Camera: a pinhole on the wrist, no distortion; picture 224 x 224 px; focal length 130.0 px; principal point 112.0 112.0 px. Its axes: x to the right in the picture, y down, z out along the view. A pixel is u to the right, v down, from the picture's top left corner.
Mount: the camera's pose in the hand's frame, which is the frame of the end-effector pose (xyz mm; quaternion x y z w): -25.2 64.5 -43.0 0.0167 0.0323 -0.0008 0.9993
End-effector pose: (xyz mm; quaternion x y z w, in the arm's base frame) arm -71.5 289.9 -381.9 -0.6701 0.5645 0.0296 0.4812
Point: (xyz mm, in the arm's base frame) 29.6 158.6 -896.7
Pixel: outside the picture
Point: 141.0 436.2 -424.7
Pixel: 113 28
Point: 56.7 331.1 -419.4
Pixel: 154 7
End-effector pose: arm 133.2 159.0 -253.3 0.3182 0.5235 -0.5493 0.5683
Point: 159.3 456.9 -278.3
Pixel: behind the camera
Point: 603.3 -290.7 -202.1
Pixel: 112 180
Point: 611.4 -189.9 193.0
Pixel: 19 169
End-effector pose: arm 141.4 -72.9 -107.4 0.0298 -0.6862 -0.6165 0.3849
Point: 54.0 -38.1 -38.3
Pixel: 205 83
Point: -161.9 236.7 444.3
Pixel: 193 208
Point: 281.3 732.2 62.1
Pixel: 15 189
